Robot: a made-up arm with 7 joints. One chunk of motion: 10 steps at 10 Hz.
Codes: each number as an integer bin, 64 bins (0 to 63) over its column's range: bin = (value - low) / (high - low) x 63, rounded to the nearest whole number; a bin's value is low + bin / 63 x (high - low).
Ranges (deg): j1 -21.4..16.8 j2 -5.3..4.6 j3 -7.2..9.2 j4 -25..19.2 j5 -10.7..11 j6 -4.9..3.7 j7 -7.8..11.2
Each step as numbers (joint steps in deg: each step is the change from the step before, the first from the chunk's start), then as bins.
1 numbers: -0.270 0.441 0.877 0.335 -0.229 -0.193 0.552
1 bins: 35 37 31 36 30 34 28
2 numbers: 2.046 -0.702 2.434 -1.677 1.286 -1.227 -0.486
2 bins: 39 29 37 33 35 27 24
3 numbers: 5.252 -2.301 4.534 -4.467 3.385 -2.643 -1.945
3 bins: 44 19 45 29 41 17 19
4 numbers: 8.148 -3.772 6.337 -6.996 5.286 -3.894 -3.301
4 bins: 49 10 52 26 46 7 15
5 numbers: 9.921 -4.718 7.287 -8.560 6.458 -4.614 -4.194
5 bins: 52 4 56 23 50 2 12
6 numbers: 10.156 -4.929 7.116 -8.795 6.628 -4.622 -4.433
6 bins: 52 2 55 23 50 2 11
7 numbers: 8.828 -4.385 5.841 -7.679 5.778 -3.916 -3.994
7 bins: 50 6 50 25 48 7 13
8 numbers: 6.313 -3.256 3.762 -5.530 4.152 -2.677 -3.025
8 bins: 46 13 42 28 43 16 16
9 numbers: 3.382 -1.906 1.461 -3.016 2.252 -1.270 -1.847
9 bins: 41 22 33 31 38 27 20
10 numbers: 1.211 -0.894 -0.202 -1.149 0.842 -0.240 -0.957
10 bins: 37 28 27 34 34 34 23
